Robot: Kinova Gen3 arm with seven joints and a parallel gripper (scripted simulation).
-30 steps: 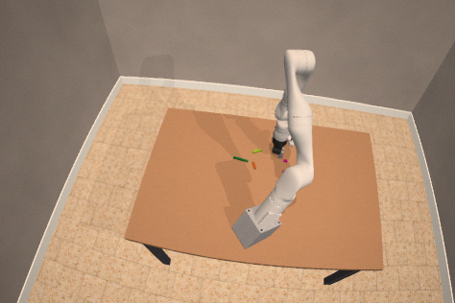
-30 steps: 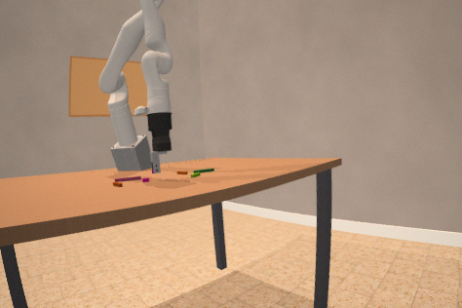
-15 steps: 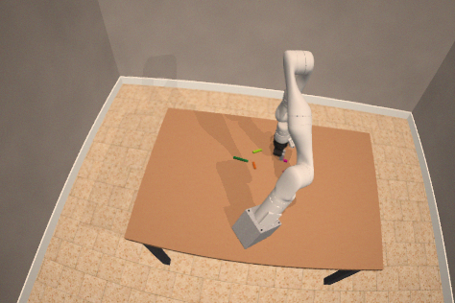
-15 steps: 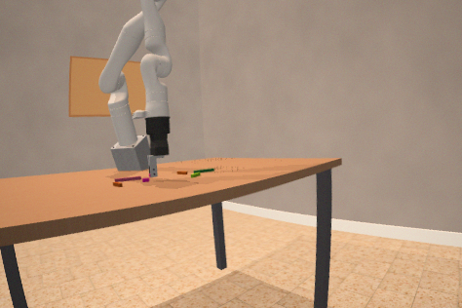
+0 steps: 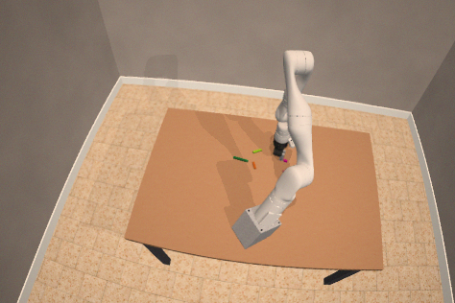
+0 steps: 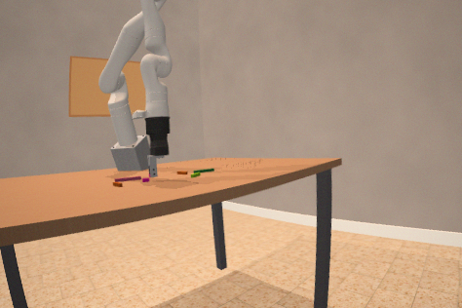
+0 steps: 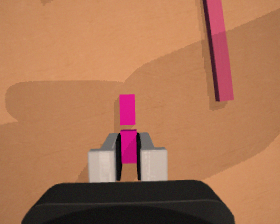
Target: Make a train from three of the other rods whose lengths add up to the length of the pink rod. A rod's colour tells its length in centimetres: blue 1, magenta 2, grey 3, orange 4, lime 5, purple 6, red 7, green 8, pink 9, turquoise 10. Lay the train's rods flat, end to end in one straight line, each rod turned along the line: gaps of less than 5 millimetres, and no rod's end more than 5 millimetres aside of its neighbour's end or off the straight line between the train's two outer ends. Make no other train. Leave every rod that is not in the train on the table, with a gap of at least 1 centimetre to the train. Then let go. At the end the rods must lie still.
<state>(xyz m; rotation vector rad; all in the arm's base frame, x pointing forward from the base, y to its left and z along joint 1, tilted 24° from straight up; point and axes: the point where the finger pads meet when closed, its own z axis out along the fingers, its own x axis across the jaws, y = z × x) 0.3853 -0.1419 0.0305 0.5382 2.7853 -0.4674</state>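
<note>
The lime rod lies 6 cm ahead of my hand, 12 cm to the left of it and 3 cm below it. The rest, counted from my hand: pink rod: 9 cm behind, 4 cm to the right, 3 cm below; green rod: 1 cm ahead, 22 cm to the left, 3 cm below.
</note>
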